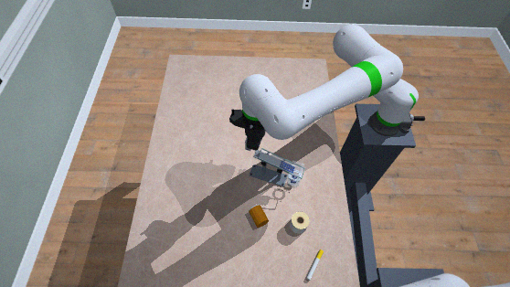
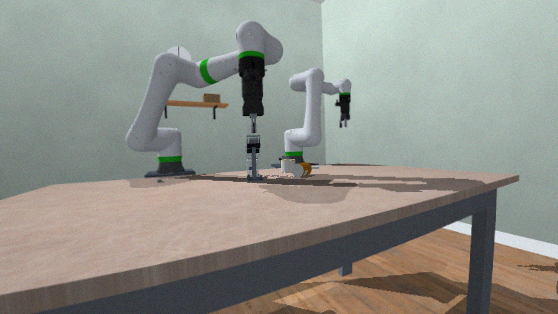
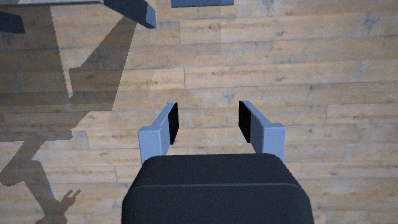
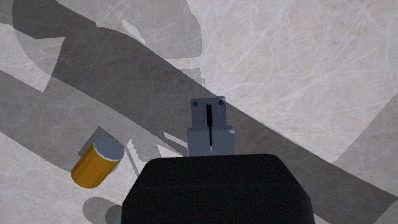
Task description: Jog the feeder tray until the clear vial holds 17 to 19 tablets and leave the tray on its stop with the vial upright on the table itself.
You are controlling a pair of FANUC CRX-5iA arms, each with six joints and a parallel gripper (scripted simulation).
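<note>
Now: right hand 100 mm past the feeder tray, 30 mm to the right of it and 50 mm above it. From my right hand the other things lie so: pale roll (220 mm behind, 240 mm to the left, 160 mm below); orange bottle (50 mm behind, 220 mm to the left, 170 mm below); clear vial (200 mm behind, 50 mm to the left, 150 mm below).
</note>
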